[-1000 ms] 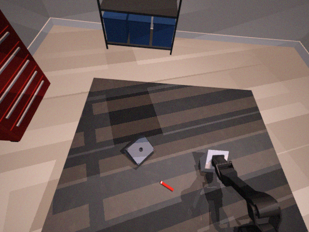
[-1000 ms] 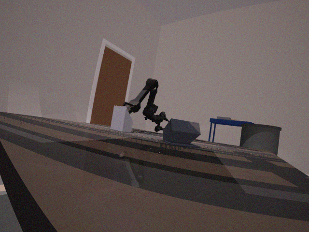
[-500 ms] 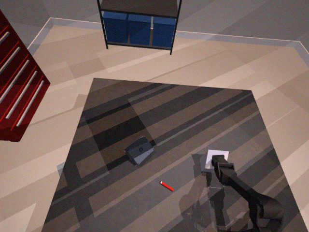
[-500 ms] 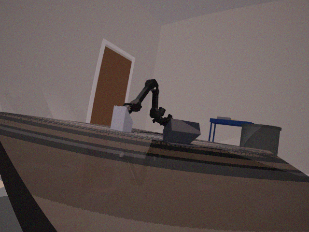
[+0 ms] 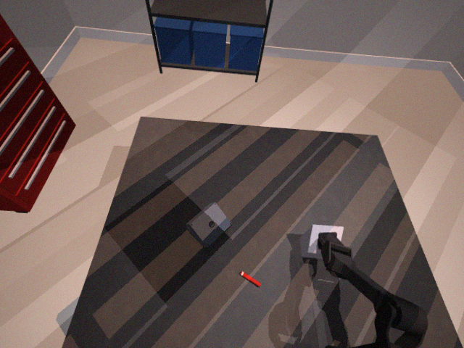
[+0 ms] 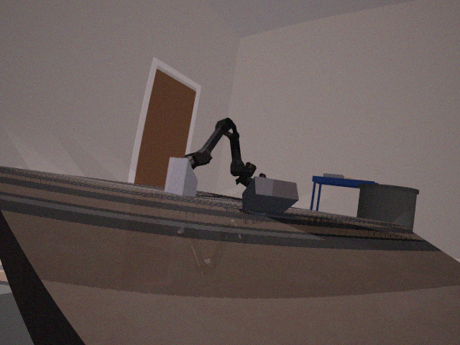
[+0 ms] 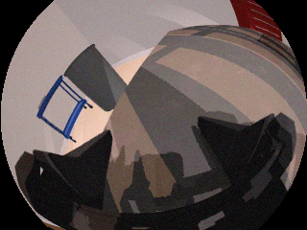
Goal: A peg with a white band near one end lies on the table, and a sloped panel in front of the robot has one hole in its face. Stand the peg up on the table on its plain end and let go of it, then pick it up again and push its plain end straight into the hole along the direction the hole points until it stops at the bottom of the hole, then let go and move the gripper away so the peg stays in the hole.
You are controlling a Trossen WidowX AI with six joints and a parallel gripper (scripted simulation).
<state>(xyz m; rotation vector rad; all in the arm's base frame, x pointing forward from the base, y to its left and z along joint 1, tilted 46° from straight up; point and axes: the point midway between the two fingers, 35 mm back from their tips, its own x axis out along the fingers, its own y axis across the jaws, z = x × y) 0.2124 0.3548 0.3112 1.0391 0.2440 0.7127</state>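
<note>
Right now the red peg is 60 mm ahead of my gripper tip, 390 mm to the right of it and 30 mm below it. Round my gripper tip: sloped grey panel 200 mm ahead, 580 mm to the right, 20 mm above.
</note>
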